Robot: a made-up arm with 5 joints. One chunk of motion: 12 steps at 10 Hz.
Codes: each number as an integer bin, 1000 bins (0 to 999) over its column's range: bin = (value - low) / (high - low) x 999, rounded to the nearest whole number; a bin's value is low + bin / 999 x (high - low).
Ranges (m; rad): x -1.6..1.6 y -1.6..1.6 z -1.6..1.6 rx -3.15..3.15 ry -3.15..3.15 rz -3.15..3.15
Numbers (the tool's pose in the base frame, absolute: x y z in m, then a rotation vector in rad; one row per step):
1: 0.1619 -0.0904 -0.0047 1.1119 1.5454 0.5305
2: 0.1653 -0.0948 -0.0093 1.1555 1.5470 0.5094
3: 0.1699 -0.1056 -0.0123 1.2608 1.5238 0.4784
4: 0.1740 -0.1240 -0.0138 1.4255 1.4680 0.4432
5: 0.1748 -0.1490 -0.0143 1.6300 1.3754 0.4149
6: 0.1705 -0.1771 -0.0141 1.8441 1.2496 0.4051
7: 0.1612 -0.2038 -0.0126 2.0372 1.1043 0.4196
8: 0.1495 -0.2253 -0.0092 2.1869 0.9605 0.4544
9: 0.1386 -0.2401 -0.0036 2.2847 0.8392 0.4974
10: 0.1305 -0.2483 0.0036 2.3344 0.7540 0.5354
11: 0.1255 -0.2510 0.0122 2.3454 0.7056 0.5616
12: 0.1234 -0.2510 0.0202 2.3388 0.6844 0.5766
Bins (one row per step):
1: 550 471 498 676 745 584
2: 551 470 497 683 745 580
3: 553 467 496 699 741 575
4: 554 461 495 726 732 570
5: 554 453 495 758 718 565
6: 553 444 495 792 698 564
7: 550 436 496 823 675 566
8: 546 429 497 846 652 572
9: 543 425 498 862 633 578
10: 540 422 501 870 619 584
11: 539 421 503 871 611 589
12: 538 421 506 870 608 591

